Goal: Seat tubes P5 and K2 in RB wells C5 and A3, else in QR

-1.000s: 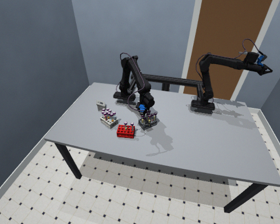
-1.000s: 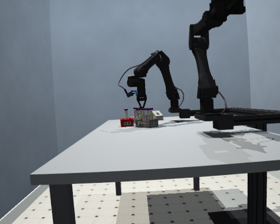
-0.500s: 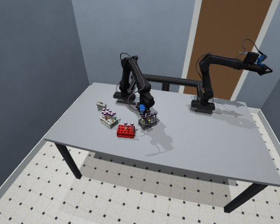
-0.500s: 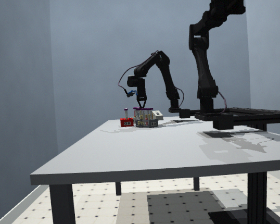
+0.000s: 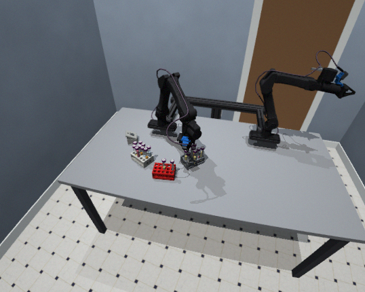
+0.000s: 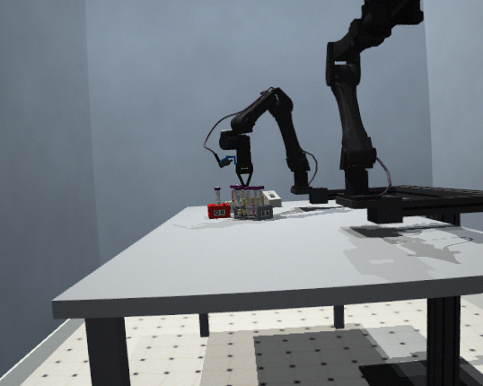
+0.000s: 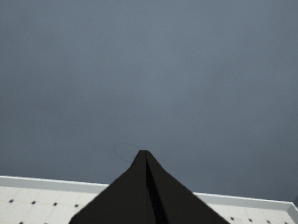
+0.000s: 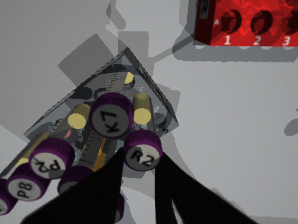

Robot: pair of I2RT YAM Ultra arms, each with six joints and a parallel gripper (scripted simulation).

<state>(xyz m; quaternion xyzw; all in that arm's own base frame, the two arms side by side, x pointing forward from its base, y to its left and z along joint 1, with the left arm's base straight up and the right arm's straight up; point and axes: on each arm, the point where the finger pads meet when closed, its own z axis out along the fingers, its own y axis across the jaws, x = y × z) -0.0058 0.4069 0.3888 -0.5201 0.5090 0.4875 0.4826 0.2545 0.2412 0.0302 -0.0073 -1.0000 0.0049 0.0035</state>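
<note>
The red rack QR is 11 cm ahead of my right hand, 11 cm to the right of it and 10 cm below it. Round my right hand: grey rack RA 2 cm behind, 4 cm to the left, 10 cm below; then pale box 16 cm behind, 42 cm to the right, 8 cm below; then white rack RB 2 cm ahead, 28 cm to the right, 10 cm below.
</note>
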